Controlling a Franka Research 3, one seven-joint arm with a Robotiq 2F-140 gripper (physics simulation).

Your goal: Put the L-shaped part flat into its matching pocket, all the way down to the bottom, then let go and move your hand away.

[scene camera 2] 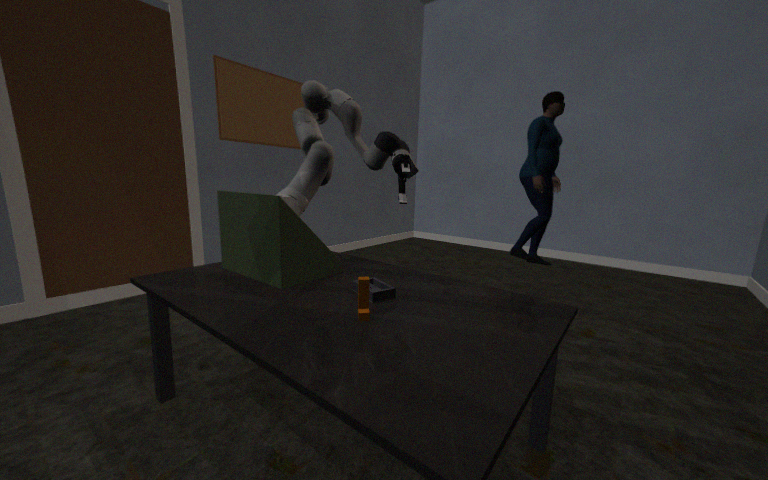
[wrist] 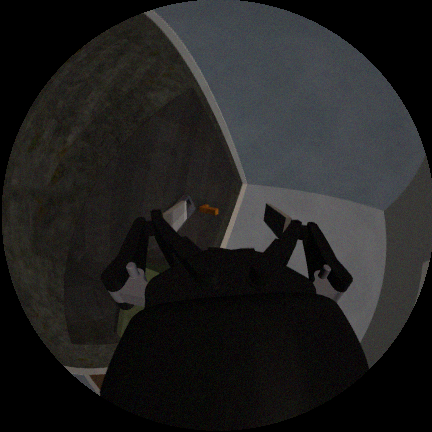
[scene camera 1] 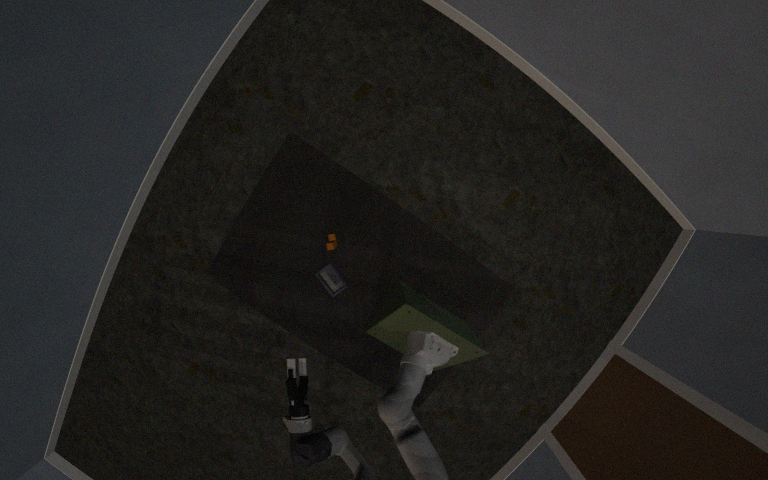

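Note:
The orange part (scene camera 1: 331, 246) (scene camera 2: 363, 293) (wrist: 209, 209) is on the dark table, apart from the grey tray. Its exact pose is hard to tell in the dim light. The grey tray (scene camera 1: 338, 292) (scene camera 2: 385, 294) with the pocket lies beside it; the pocket's outline is too small to make out. In the wrist view the left finger pad hides part of the tray. My gripper (scene camera 1: 296, 366) (scene camera 2: 403, 183) (wrist: 225, 210) is open and empty. It hangs high in the air, outside the table's edge in scene camera 1, well away from the part and the tray.
A green wedge-shaped block (scene camera 1: 390, 328) (scene camera 2: 249, 237) carries the arm's base on the dark table (scene camera 1: 254, 226) (scene camera 2: 424, 350). A person (scene camera 2: 543, 150) stands beyond the table, near the wall. An orange-brown board (scene camera 2: 254, 107) hangs on the wall behind the arm.

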